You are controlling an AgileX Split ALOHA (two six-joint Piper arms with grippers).
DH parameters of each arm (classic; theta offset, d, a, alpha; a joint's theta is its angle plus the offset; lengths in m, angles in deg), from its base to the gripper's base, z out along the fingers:
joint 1: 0 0.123 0 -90
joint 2: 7.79 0 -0.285 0
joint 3: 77.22 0 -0.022 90
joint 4: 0 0.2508 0 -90
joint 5: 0 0 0.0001 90
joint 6: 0 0.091 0 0
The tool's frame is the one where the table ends.
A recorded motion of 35 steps. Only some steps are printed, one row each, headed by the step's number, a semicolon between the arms.
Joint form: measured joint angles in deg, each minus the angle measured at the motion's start. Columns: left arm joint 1, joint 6, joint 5, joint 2, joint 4, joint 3; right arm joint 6, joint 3, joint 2, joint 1, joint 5, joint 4.
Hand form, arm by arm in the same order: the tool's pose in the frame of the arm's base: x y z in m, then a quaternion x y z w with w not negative. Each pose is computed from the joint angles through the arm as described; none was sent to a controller.
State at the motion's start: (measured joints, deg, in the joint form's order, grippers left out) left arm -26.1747 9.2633 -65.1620 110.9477 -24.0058 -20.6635; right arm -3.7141 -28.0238 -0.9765 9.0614 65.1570 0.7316
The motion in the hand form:
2: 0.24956 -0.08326 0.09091 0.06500 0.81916 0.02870 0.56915; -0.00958 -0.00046 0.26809 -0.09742 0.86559 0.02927 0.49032
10: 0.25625 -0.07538 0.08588 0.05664 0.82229 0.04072 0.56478; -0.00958 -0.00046 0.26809 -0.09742 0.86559 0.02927 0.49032
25: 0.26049 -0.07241 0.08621 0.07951 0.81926 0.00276 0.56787; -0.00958 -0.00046 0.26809 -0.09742 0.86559 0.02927 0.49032
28: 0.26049 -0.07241 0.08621 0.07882 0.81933 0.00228 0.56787; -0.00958 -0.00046 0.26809 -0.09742 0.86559 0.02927 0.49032
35: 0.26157 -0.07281 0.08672 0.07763 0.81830 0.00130 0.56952; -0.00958 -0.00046 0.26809 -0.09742 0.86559 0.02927 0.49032
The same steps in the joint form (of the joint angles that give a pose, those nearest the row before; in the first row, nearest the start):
2: 0.00 0.34 0.00 0.78 -1.36 -0.84; 0.00 0.00 0.00 0.00 0.00 0.00
10: 2.35 0.68 0.00 2.32 -0.73 -1.80; 0.00 0.00 0.00 0.00 0.00 0.00
25: 6.00 -2.25 0.00 2.32 8.63 -1.81; 0.00 0.00 0.00 0.00 0.00 0.00
28: 6.00 -2.35 0.00 2.32 8.63 -1.81; 0.00 0.00 0.00 0.00 0.00 0.00
35: 6.00 -2.46 0.00 2.32 8.63 -2.04; 0.00 0.00 0.00 0.00 0.00 0.00

